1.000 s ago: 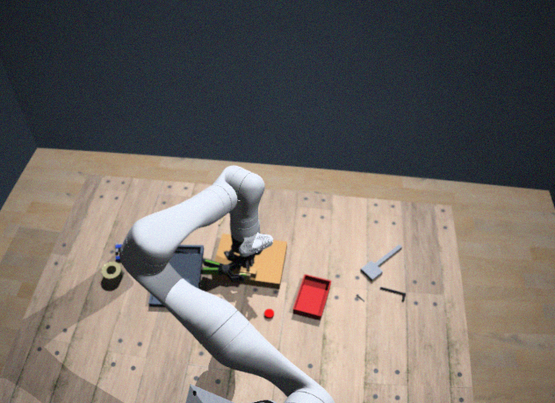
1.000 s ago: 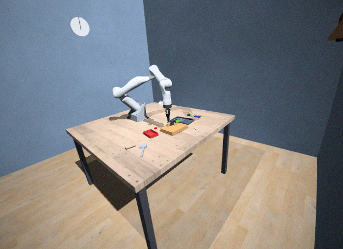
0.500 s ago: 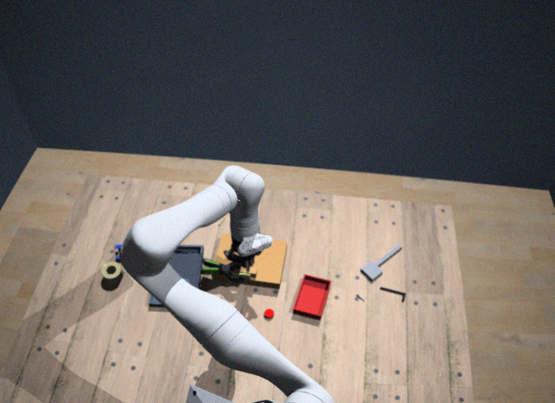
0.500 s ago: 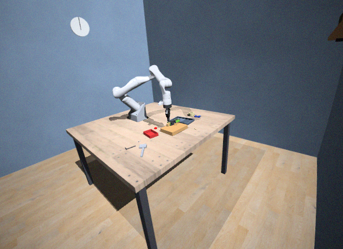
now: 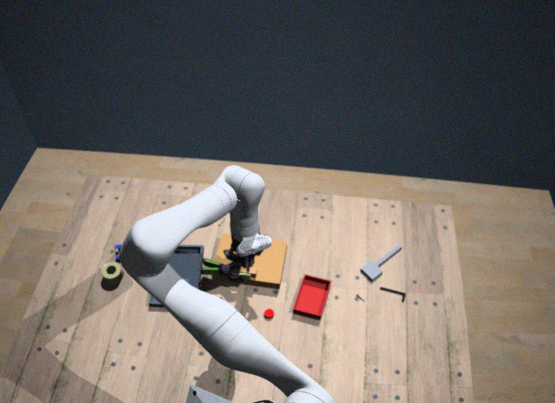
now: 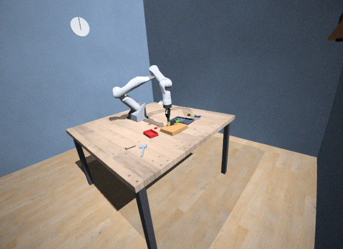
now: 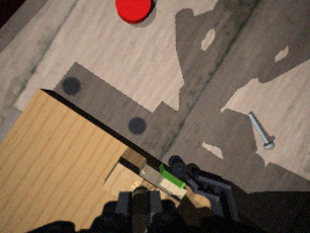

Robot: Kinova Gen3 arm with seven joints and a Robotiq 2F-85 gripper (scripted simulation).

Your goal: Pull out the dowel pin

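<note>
My hand is 20 mm above the dowel pin. Also, from my hand: bench board (70 mm below, 50 mm ahead, 10 mm to the left); then wooden block (50 mm below); then red disc (100 mm behind, 90 mm below, 80 mm to the right).
</note>
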